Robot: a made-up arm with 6 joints. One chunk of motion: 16 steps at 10 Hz.
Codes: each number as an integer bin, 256 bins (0 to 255) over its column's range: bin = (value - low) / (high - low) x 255, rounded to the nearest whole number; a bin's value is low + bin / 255 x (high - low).
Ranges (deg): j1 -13..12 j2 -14..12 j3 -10..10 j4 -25..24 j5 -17..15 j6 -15..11
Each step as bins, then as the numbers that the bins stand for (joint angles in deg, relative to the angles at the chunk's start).
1 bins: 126 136 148 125 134 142
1 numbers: -0.65 -0.13 1.61 -0.98 -0.18 -0.52
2 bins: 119 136 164 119 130 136
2 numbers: -1.33 -0.13 2.86 -2.13 -0.69 -1.13
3 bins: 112 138 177 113 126 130
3 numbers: -2.02 0.07 3.88 -3.29 -1.19 -1.75
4 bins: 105 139 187 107 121 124
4 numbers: -2.71 0.17 4.67 -4.44 -1.82 -2.36
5 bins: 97 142 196 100 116 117
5 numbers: -3.49 0.48 5.37 -5.78 -2.44 -3.07
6 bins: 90 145 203 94 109 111
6 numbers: -4.18 0.78 5.92 -6.94 -3.32 -3.68
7 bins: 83 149 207 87 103 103
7 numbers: -4.86 1.19 6.24 -8.28 -4.07 -4.50
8 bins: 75 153 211 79 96 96
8 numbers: -5.65 1.60 6.55 -9.82 -4.95 -5.21
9 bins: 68 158 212 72 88 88
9 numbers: -6.33 2.11 6.63 -11.16 -5.96 -6.03
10 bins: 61 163 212 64 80 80
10 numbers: -7.02 2.62 6.63 -12.70 -6.96 -6.84
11 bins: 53 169 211 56 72 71
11 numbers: -7.80 3.23 6.55 -14.24 -7.96 -7.76
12 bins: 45 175 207 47 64 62
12 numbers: -8.59 3.84 6.24 -15.97 -8.97 -8.68
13 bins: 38 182 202 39 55 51
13 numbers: -9.27 4.56 5.84 -17.51 -10.10 -9.80
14 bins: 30 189 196 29 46 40
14 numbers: -10.06 5.27 5.37 -19.43 -11.23 -10.92
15 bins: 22 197 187 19 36 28
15 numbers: -10.84 6.09 4.67 -21.35 -12.48 -12.15
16 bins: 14 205 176 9 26 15
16 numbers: -11.63 6.90 3.80 -23.27 -13.74 -13.47
